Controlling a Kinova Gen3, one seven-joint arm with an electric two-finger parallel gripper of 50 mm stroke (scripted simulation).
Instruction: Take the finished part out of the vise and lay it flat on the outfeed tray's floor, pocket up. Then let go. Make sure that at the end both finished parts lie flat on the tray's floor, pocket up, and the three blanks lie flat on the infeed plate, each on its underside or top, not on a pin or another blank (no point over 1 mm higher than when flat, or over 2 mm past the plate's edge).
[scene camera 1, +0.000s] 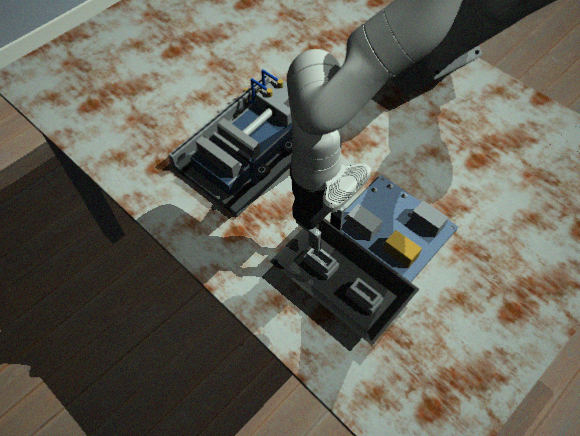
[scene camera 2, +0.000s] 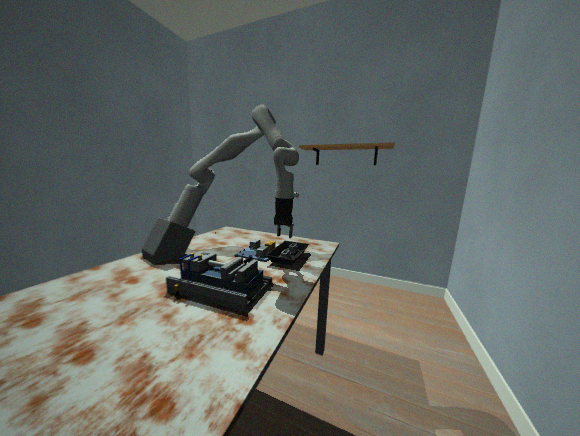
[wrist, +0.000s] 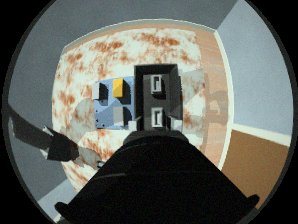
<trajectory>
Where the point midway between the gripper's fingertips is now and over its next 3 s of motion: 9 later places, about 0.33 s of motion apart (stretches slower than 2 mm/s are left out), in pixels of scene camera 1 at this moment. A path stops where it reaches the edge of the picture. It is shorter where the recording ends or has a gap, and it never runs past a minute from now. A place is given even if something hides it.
My gripper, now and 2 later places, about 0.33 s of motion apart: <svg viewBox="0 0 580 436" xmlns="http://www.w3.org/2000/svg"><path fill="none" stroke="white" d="M325 236L325 224L324 220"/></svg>
</trajectory>
